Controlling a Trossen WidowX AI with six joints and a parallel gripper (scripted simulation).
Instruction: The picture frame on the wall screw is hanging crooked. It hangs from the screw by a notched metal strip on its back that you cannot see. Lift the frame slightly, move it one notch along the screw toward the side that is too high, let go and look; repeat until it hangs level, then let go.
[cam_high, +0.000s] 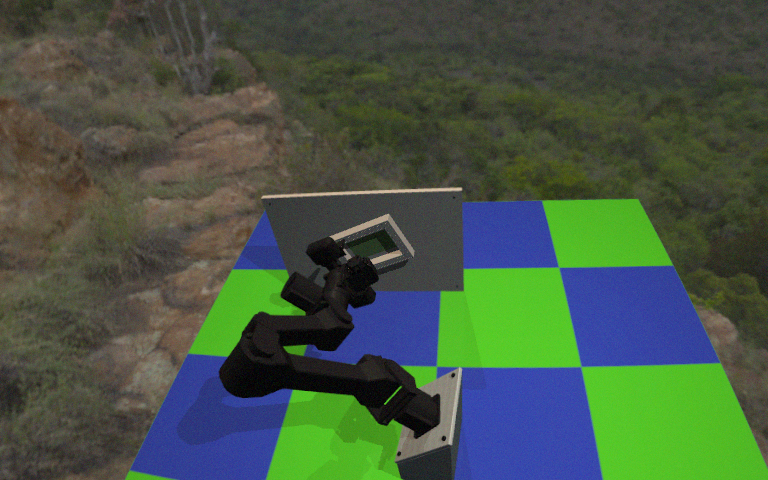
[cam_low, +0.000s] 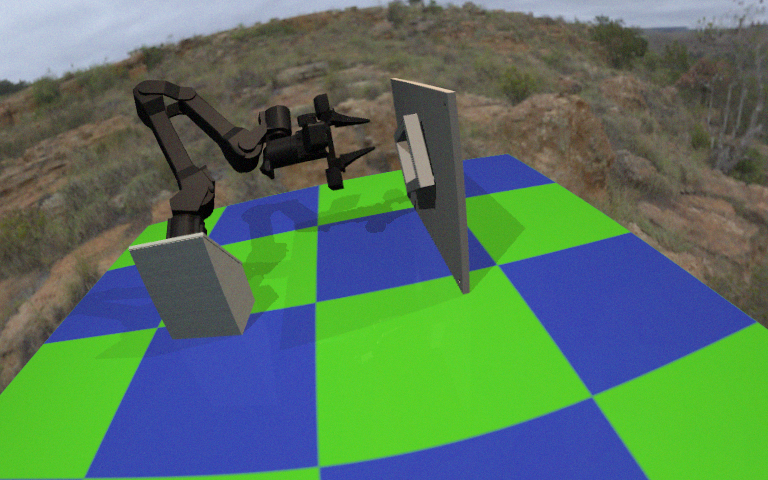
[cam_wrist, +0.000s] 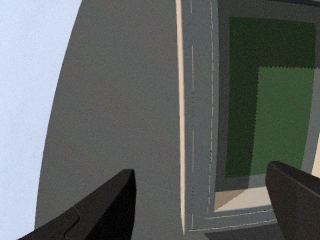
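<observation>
Now: the picture frame 7 cm ahead of my gripper tip, 5 cm below it and 3 cm to the right of it. Round my gripper tip: wall panel 8 cm ahead, 7 cm below, 2 cm to the right.
</observation>
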